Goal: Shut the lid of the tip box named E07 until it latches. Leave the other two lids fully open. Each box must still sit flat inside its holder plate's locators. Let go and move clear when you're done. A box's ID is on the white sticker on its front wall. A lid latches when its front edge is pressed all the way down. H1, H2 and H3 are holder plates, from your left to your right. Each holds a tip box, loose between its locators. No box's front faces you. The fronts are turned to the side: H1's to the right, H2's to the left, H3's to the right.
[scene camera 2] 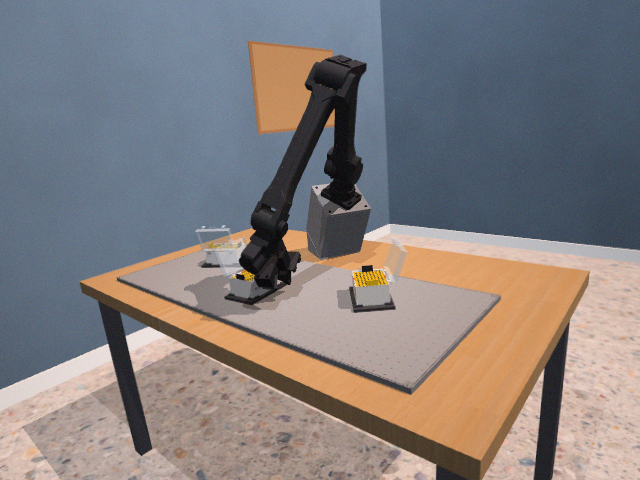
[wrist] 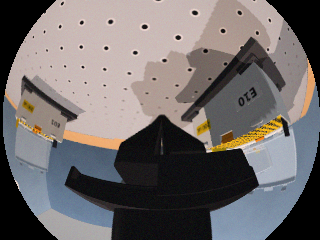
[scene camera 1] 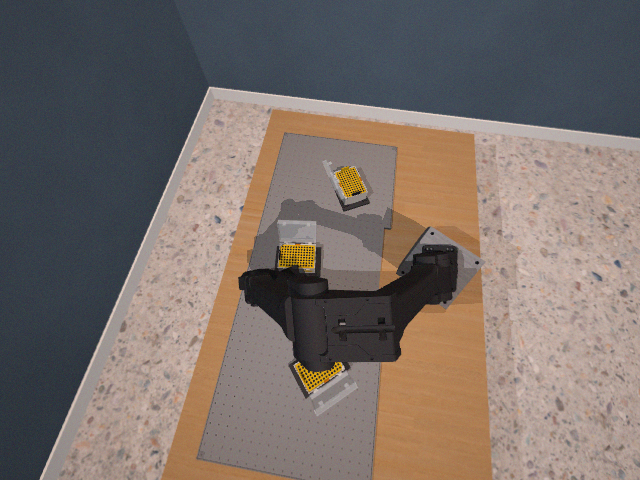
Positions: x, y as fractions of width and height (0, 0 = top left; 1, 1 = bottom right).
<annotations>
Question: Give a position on a tip box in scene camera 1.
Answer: At 0.46, 0.48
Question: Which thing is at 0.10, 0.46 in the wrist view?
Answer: A tip box.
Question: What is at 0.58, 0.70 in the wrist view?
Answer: My gripper.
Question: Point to a tip box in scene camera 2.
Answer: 0.36, 0.53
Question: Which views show the tip box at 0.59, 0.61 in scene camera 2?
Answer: Scene camera 2, the wrist view and scene camera 1: all of them.
</annotations>
